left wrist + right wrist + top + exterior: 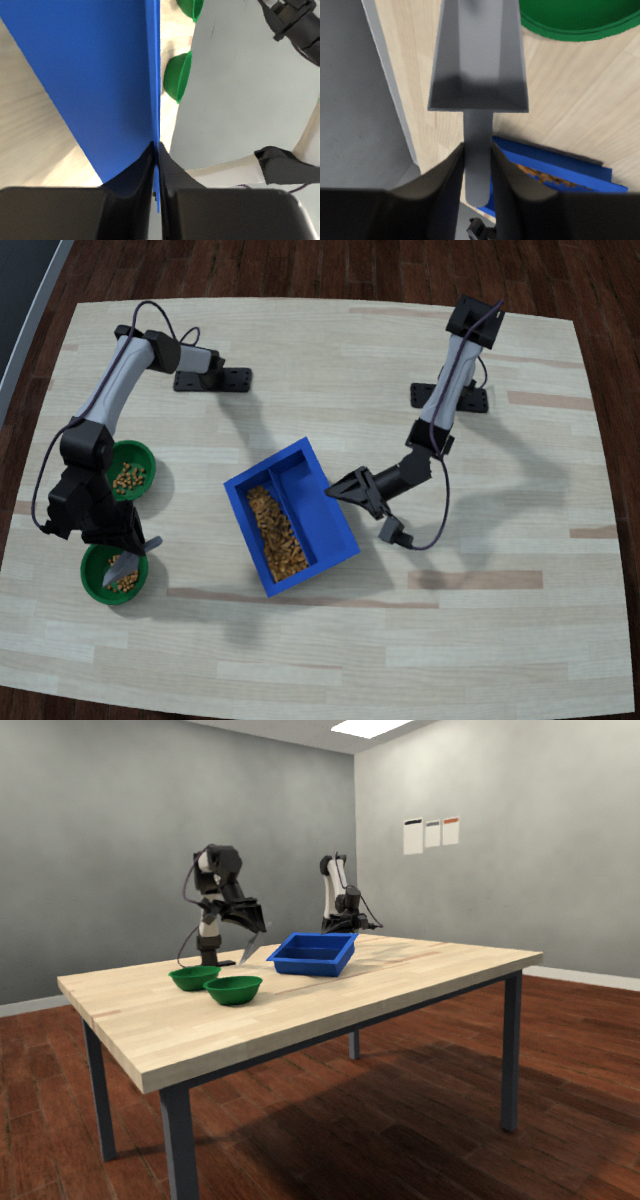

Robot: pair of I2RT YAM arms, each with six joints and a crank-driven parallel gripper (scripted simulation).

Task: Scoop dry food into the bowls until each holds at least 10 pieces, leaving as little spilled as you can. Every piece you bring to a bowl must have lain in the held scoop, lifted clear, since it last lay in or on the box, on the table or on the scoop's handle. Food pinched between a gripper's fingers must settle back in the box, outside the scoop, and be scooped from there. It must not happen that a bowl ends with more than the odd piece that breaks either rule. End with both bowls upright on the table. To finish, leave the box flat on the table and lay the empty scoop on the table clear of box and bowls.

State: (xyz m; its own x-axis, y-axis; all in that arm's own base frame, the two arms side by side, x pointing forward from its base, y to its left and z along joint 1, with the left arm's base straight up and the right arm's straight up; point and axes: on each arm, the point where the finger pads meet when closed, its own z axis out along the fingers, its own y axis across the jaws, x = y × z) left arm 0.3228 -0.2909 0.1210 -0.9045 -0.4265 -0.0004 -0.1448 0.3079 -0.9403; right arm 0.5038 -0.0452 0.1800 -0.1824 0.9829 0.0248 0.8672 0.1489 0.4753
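Now: the grey scoop 2 cm ahead of my right hand, 3 cm to the right of it and 3 cm below it. Round my right hand: blue box (13 cm behind, 27 cm to the left, 11 cm below).
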